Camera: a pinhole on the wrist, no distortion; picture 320 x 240 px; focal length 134.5 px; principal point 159.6 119.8 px. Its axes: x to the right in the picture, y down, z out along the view. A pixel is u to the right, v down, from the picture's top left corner.
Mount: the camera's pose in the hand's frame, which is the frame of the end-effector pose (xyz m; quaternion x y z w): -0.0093 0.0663 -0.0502 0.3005 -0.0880 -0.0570 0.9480
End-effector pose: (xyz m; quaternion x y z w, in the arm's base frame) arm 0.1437 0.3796 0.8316 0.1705 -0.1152 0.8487 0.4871
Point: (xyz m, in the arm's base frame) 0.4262 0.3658 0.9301
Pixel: 153 65
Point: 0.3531 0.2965 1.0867
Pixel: 170 129
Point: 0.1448 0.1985 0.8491
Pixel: 35 219
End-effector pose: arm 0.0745 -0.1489 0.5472 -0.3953 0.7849 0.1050 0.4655
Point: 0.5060 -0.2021 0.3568
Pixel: 210 103
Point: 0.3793 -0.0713 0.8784
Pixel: 35 38
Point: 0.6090 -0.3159 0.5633
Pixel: 178 51
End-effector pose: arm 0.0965 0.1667 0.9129 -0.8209 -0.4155 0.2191 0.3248
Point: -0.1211 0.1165 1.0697
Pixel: 96 8
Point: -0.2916 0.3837 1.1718
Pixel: 178 22
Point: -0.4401 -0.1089 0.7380
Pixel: 45 153
